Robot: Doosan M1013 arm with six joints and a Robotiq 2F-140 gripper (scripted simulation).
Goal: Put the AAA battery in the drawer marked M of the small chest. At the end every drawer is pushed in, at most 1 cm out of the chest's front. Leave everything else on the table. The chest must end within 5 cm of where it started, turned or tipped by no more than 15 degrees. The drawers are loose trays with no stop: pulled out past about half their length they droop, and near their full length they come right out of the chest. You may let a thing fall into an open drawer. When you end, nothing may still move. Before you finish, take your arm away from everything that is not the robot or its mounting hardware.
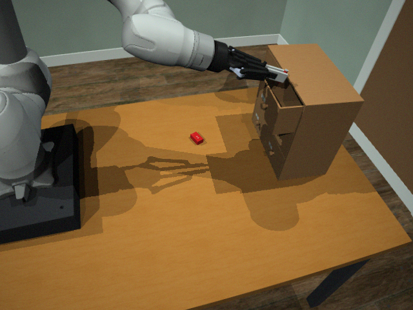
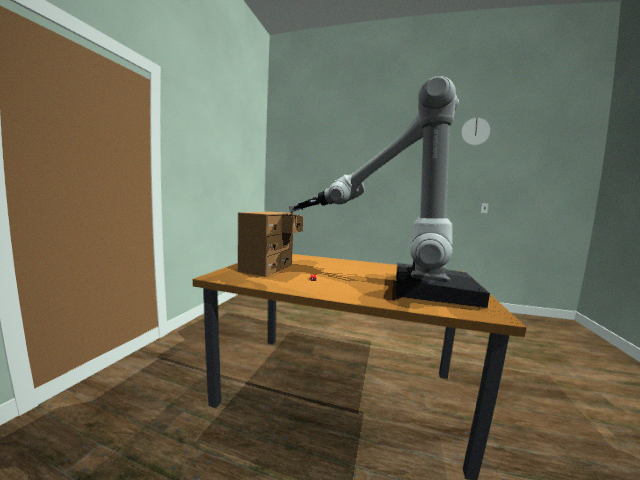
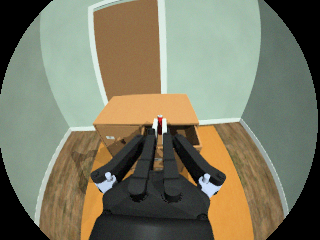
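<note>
Right now the AAA battery is 3 cm ahead of my hand and 1 cm below it. The rest, counted from my hand: red block (36 cm below, 17 cm behind, 16 cm to the left).
</note>
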